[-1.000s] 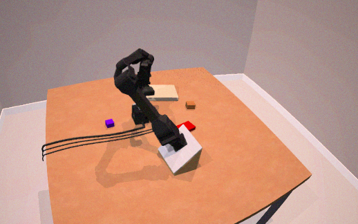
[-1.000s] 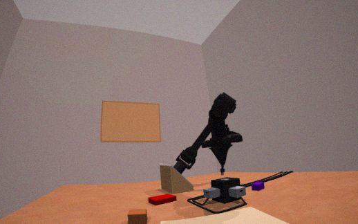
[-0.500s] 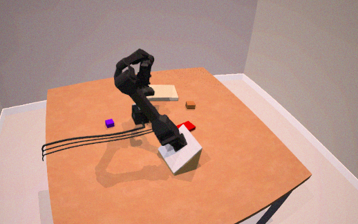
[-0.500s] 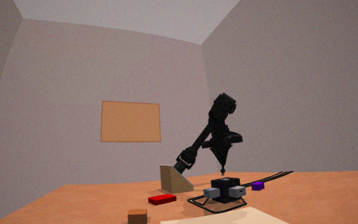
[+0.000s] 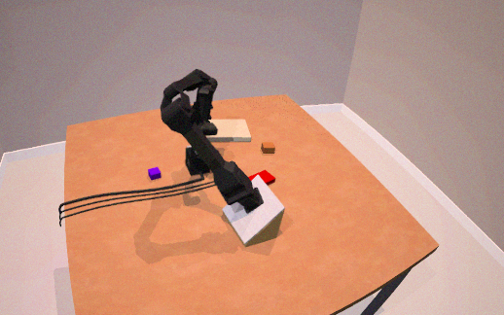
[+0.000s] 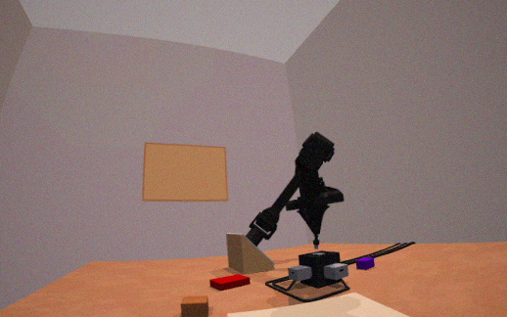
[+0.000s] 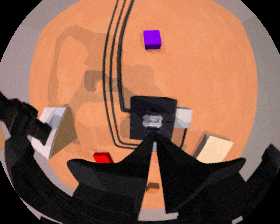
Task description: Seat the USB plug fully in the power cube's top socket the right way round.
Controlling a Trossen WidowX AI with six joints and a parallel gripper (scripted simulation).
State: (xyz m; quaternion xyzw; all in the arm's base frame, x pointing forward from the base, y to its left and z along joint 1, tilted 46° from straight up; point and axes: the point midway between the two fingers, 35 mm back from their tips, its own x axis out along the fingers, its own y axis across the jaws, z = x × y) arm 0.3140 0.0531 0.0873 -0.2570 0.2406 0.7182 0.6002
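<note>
My gripper tip is now 2 cm above the USB plug. From my gripper tip the other things lie so: USB socket: 6 cm below; then red block: 21 cm to the right, 12 cm below, 12 cm behind; then purple cube: 18 cm to the left, 11 cm below, 2 cm behind.
</note>
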